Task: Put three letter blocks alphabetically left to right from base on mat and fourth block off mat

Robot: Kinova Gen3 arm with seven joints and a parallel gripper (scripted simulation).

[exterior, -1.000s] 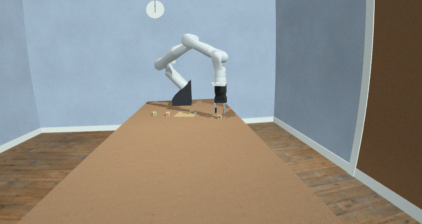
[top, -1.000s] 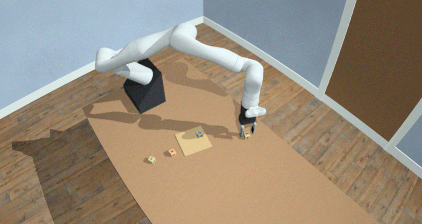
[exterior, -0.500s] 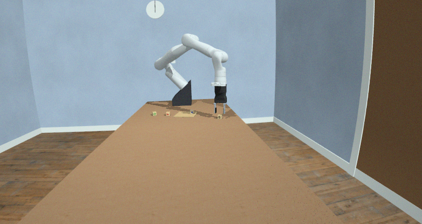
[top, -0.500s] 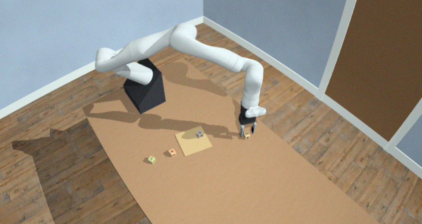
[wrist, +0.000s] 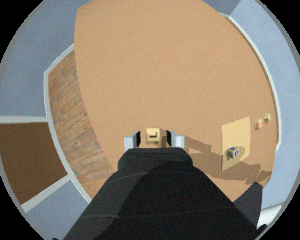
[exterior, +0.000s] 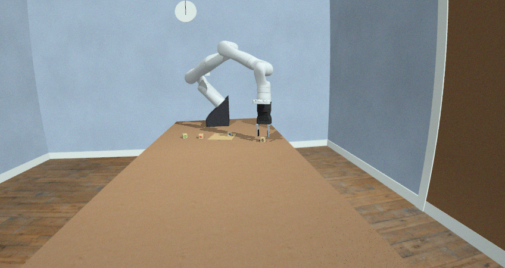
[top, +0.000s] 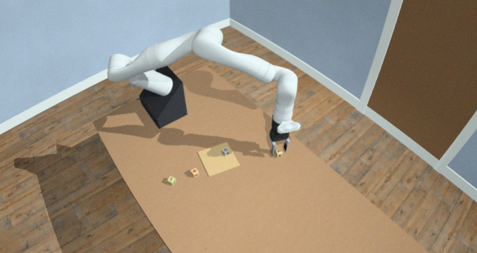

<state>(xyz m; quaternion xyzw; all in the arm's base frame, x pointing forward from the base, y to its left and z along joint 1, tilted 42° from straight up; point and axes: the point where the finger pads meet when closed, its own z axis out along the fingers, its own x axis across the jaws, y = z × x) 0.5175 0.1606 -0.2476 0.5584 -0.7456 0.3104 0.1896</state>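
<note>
My gripper is now 120 mm past the tan mat, 230 mm to the left of it and 50 mm above it.
</note>
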